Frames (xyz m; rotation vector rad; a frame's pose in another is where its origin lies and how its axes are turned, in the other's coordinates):
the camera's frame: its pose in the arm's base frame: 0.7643 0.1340 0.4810 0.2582 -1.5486 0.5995
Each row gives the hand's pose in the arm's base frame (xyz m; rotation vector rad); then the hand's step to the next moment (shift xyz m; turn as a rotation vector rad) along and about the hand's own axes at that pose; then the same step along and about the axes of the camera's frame.
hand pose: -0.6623 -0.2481 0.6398 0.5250 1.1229 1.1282
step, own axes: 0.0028 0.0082 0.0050 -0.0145 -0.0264 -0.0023
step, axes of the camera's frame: 0.0085 0.0035 -0.0040 -0.0211 -0.0213 0.0038
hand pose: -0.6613 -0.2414 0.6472 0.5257 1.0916 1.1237
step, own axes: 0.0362 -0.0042 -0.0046 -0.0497 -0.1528 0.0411
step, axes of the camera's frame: -0.0141 0.0303 -0.0153 -0.1104 -0.1167 -0.0412
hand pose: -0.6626 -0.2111 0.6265 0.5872 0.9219 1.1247
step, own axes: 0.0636 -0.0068 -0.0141 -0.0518 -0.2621 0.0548
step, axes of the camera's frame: -0.0211 0.0539 -0.0306 -0.2009 -0.1663 -0.0796
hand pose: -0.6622 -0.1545 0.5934 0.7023 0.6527 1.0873
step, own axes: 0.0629 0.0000 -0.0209 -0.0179 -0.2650 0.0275
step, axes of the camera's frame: -0.0084 0.0543 -0.0370 -0.2160 -0.1273 -0.0919
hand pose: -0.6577 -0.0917 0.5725 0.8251 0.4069 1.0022
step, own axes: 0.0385 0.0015 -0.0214 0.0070 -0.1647 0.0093
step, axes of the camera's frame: -0.0019 0.0353 -0.0263 -0.1346 -0.0646 -0.0705
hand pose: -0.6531 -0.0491 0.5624 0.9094 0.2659 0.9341
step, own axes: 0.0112 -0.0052 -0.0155 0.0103 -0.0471 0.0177
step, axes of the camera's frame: -0.0082 0.0153 -0.0095 -0.0296 -0.0291 -0.0303
